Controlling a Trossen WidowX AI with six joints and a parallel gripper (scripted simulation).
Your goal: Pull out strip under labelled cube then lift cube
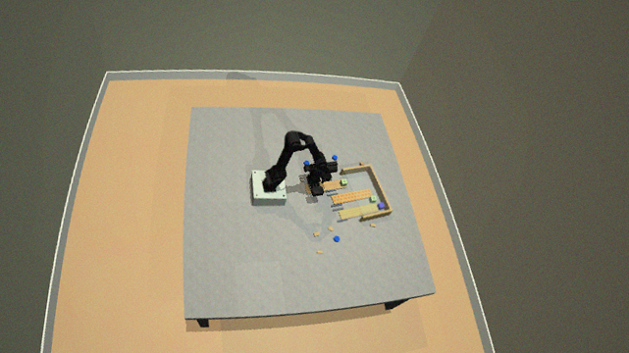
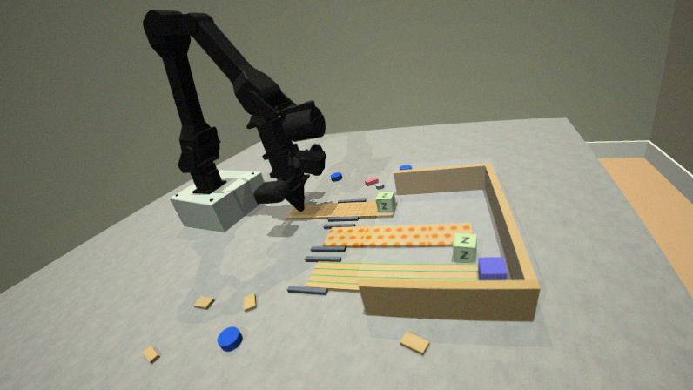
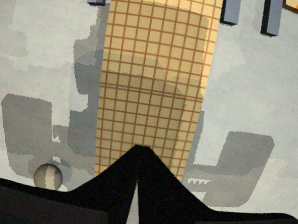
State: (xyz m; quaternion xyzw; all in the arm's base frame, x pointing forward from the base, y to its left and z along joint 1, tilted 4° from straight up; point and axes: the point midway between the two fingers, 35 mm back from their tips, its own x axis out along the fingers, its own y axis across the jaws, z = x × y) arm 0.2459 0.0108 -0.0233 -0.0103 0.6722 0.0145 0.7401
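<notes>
Now: the tan grid-patterned strip 90 mm ahead of my gripper tip. The rest, counted from my gripper tip: pink piece: 130 mm ahead, 130 mm to the left; then pebble: 30 mm behind, 60 mm to the left.
</notes>
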